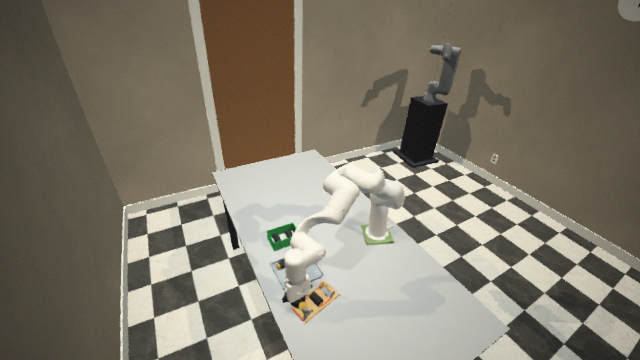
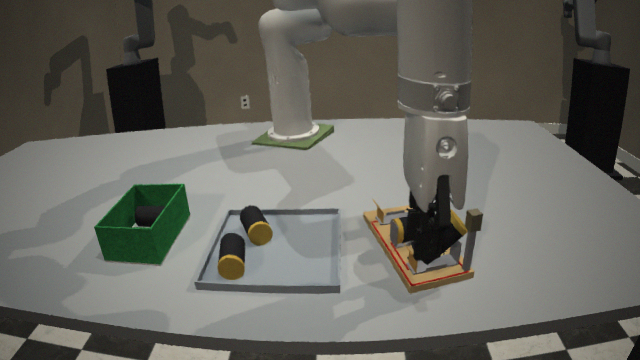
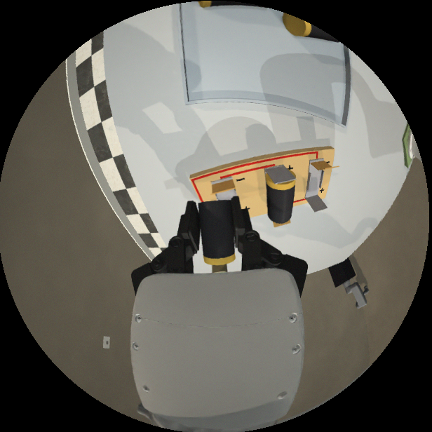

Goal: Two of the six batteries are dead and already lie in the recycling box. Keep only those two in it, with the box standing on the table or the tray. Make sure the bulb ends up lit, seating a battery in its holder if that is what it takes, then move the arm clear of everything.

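Places are measured from the arm's base along level axes (x ahead, y left, z up), in millimetres.
Pixels of known places: gripper, fingertip midpoint: [image 1: 298, 302] [image 2: 422, 247]; arm's base, link origin: [image 1: 376, 232] [image 2: 293, 132].
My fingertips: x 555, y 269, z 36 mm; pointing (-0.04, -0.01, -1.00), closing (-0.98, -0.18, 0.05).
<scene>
For each thing: its top centre in the pictures, then the offset to it from my fingertips. "spot": a spot on its surface instead.
- black battery, top centre: [image 2: 442, 212] [image 1: 300, 300] dx -3, dy +20, dz +46 mm
- wooden board, surface spot: [image 2: 442, 276] spot: dx +7, dy +29, dz -38 mm
- tray, top centre: [image 2: 274, 242] [image 1: 296, 268] dx -60, dy -195, dz -36 mm
- green box, top centre: [image 2: 141, 204] [image 1: 283, 232] dx -60, dy -405, dz +12 mm
- grey post, top centre: [image 2: 472, 228] dx -7, dy +61, dz +22 mm
- brown block, surface spot: [image 2: 474, 220] spot: dx +1, dy +60, dz +37 mm
My gripper [image 1: 296, 300] [image 2: 428, 245] [image 3: 214, 208] is shut on a black battery [image 2: 458, 225] [image 3: 217, 237] with a yellow end. It is tilted, yellow end up, over the front holder [image 3: 223, 192] of the wooden board [image 2: 442, 276] [image 3: 255, 187]; contact is hidden. Another battery [image 2: 398, 230] [image 3: 280, 202] lies in the middle holder; the far holder [image 3: 314, 181] is empty. Two batteries [image 2: 231, 252] [image 2: 254, 223] lie on the tray [image 1: 312, 273] [image 2: 300, 245] [image 3: 225, 60]. The green box [image 1: 274, 245] [image 2: 131, 245] stands on the table with two dark batteries [image 1: 276, 238] [image 1: 288, 234] inside. No glowing bulb shows.
A grey post [image 2: 469, 250] with a brown block [image 2: 474, 220] rises at the board's front corner, close to the held battery. The tray lies between box and board. The table's front edge [image 2: 280, 339] is near the board. The arm's base [image 2: 293, 132] stands at the back.
</scene>
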